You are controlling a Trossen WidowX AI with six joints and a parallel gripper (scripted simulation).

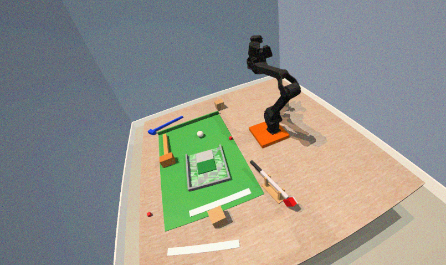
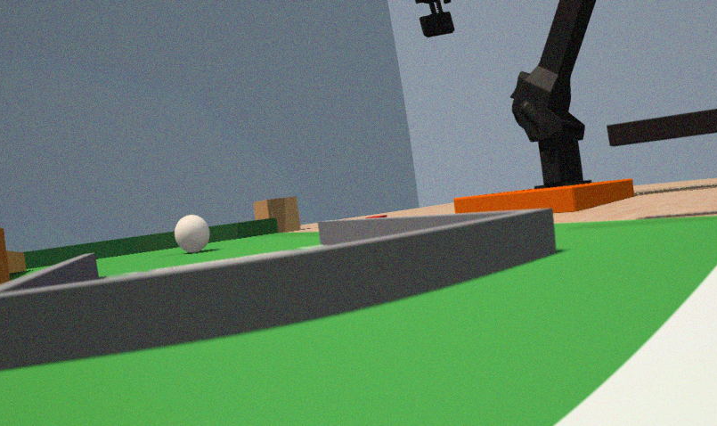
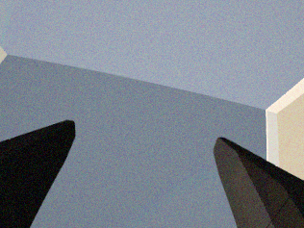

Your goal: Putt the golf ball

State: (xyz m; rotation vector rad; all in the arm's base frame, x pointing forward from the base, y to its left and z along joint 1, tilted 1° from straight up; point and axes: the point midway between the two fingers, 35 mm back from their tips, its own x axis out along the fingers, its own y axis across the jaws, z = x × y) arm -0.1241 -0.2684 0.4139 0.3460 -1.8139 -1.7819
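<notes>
My gripper tip is 39 cm short of the red putter, 59 cm to the right of it and 39 cm above it. The rest, counted from my gripper tip: white golf ball: 55 cm ahead, 4 cm to the left, 42 cm below; wooden rack: 39 cm ahead, 61 cm to the left, 41 cm below; grey frame: 61 cm ahead, 31 cm to the left, 44 cm below.
</notes>
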